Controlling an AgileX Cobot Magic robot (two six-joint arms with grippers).
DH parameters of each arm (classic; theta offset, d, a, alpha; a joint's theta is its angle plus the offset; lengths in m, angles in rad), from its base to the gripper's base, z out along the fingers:
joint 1: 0 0.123 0 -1.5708
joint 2: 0.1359 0 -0.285 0
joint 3: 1.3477 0 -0.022 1.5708
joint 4: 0 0.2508 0 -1.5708
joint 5: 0 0 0.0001 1.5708
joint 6: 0 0.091 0 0
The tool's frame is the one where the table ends.
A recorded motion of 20 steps. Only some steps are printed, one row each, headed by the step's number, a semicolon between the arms.
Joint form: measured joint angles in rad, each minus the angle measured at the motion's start. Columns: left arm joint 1, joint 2, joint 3, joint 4, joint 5, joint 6; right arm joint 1, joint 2, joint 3, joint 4, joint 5, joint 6.
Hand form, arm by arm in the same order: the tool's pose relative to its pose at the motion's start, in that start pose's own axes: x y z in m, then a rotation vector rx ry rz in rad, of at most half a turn. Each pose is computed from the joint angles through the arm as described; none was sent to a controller.
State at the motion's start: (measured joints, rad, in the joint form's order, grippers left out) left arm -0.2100 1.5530 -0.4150 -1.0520 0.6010 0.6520; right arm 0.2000 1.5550 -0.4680 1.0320 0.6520 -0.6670
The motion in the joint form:
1: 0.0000 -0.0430 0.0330 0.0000 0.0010 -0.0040; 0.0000 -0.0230 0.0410 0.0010 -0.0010 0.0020
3: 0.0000 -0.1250 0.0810 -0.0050 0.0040 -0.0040; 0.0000 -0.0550 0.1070 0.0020 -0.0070 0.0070
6: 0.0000 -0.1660 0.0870 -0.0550 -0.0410 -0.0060; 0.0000 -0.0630 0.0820 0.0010 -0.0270 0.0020
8: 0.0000 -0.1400 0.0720 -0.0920 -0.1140 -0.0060; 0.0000 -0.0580 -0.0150 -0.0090 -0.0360 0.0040
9: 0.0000 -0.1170 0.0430 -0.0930 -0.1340 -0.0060; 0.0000 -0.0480 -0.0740 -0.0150 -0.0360 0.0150
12: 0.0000 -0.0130 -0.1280 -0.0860 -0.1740 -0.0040; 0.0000 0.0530 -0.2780 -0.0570 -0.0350 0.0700
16: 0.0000 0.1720 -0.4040 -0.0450 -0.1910 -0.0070; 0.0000 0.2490 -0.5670 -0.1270 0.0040 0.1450
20: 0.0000 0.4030 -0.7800 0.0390 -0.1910 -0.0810; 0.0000 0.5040 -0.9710 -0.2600 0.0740 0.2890
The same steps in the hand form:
1: 0.0090 0.0005 -0.0039 0.0033 -0.0075 0.0009; 0.0112 -0.0030 0.0000 0.0041 0.0137 0.0122
3: 0.0222 -0.0003 -0.0118 0.0166 -0.0349 0.0136; 0.0292 -0.0087 0.0008 0.0150 0.0366 0.0356
6: 0.0192 -0.0024 -0.0175 0.0232 -0.1158 -0.0138; 0.0207 -0.0059 -0.0026 0.0205 -0.0058 0.0125
8: 0.0089 0.0004 -0.0161 -0.0083 -0.1756 -0.0534; -0.0063 0.0061 -0.0118 0.0101 -0.0858 -0.0403
9: -0.0005 -0.0008 -0.0161 -0.0183 -0.1964 -0.0525; -0.0218 0.0134 -0.0171 0.0015 -0.1245 -0.0589
12: -0.0491 -0.0145 -0.0190 -0.0234 -0.2815 -0.0171; -0.0739 0.0298 -0.0235 -0.0042 -0.1960 -0.0885
16: -0.1213 -0.0333 -0.0151 -0.0216 -0.3610 0.0529; -0.1421 0.0431 -0.0158 -0.0102 -0.2192 -0.1150
20: -0.2096 -0.0556 -0.0076 -0.0020 -0.4654 0.1118; -0.2247 0.0537 -0.0009 0.0036 -0.2473 -0.1424

